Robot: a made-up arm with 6 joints.
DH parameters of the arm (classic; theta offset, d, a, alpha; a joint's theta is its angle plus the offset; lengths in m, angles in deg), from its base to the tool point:
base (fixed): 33.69 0 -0.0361 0
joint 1: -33.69 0.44 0 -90
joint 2: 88.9 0 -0.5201 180
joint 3: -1.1 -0.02 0.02 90
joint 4: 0 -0.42 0.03 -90
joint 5: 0 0.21 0.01 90
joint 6: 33.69 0 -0.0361 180
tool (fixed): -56.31 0 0 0
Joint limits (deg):
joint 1: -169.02..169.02
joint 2: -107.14..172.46
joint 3: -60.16..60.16
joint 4: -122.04..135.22
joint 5: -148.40..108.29
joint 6: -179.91..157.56
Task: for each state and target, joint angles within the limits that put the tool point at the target. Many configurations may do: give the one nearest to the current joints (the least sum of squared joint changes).
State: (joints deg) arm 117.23 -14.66 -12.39 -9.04 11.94 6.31
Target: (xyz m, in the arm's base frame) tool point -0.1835 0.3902 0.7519
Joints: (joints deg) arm 131.84 5.42 -14.04 -12.16 11.32 7.39
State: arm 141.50 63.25 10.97 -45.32 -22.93 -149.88
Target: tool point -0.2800 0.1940 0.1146
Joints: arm 151.00 77.80 -2.98 -56.99 -22.33 -151.16
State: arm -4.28 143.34 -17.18 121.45 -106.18 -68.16
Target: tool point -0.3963 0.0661 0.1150
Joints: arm 3.82 171.99 -54.82 121.80 -105.63 -65.21
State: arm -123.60 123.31 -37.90 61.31 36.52 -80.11
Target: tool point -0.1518 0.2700 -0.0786
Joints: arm -98.06 162.71 -32.28 45.67 36.31 -86.05
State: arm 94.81 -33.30 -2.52 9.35 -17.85 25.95
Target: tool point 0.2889 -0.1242 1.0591
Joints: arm 133.36 -62.39 4.79 10.70 -17.51 23.71
